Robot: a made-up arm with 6 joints.
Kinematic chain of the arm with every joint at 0, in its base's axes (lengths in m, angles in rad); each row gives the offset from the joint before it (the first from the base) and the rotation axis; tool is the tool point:
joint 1: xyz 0 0 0.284 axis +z
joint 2: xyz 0 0 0 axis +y
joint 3: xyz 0 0 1.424 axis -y
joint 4: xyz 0 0 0 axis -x
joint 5: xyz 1.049 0 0 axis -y
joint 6: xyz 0 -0.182 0 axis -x
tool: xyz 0 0 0
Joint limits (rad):
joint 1: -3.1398..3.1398
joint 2: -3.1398..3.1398
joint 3: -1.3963..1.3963
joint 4: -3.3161..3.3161
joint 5: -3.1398..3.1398
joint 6: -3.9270..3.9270
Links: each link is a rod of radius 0.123 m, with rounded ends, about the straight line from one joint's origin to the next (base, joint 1, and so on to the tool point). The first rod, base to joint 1, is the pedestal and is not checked.
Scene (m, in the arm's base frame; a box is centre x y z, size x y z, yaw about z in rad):
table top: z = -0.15
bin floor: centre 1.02 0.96 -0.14 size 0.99 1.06 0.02 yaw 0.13
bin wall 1: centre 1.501 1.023 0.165 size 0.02 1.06 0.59 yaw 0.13
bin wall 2: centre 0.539 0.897 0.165 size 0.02 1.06 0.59 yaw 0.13
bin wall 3: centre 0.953 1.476 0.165 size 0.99 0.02 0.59 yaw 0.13
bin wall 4: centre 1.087 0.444 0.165 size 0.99 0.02 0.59 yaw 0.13
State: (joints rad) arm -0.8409 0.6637 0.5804 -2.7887 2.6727 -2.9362
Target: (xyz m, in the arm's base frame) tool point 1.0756 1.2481 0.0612
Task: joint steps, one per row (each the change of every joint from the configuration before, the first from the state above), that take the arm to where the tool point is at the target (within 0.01 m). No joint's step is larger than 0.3 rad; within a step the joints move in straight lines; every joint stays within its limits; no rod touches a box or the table.
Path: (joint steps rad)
1: 0.2662 -0.0132 -0.0927 0.0037 0.0000 0.0000
2: 0.2663 -0.0133 -0.0926 0.0038 0.0000 0.0000
3: 0.2662 -0.0132 -0.0927 0.0037 0.0000 0.0000
4: 0.2663 -0.0132 -0.0927 0.0037 0.0000 0.0000
5: 0.2662 -0.0133 -0.0926 0.0037 0.0000 0.0000
6: 0.2662 -0.0132 -0.0927 0.0038 0.0000 0.0000
7: 0.0004 0.2201 -0.0456 0.0081 0.0000 0.0000
8: 0.0003 0.2200 -0.0457 0.0082 0.0000 0.0000

